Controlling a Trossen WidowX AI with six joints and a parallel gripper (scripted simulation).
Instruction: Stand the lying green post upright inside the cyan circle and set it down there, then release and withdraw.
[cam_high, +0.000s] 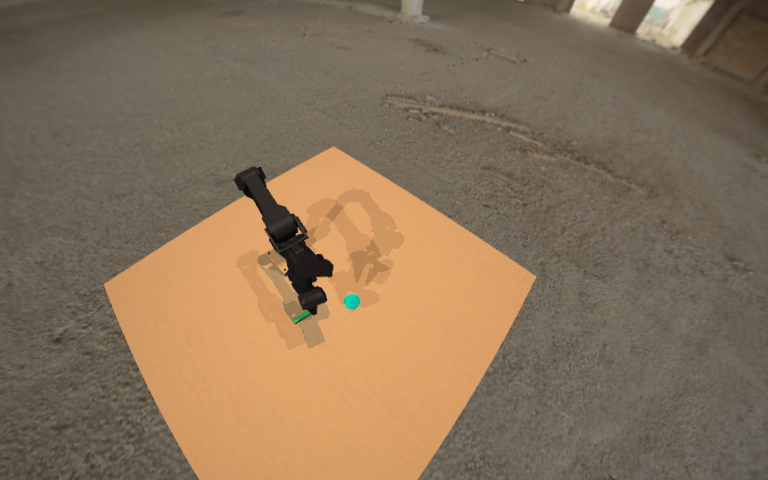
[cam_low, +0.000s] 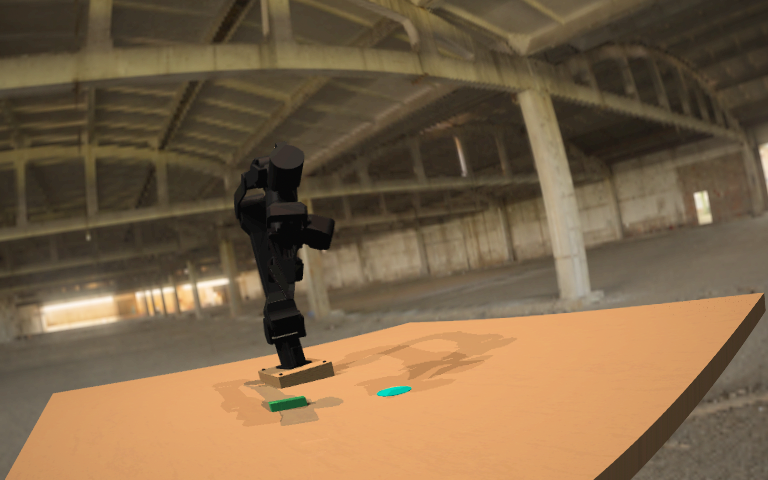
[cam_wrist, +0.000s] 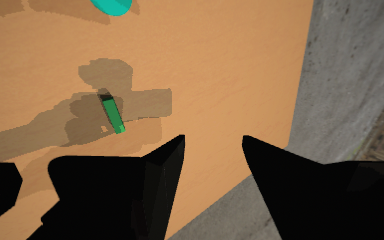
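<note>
Now: gripper tip 190 mm above the green post, 90 mm past it and 10 mm to the left of it. Round my gripper tip: cyan circle (200 mm below, 150 mm to the left, 20 mm ahead).
</note>
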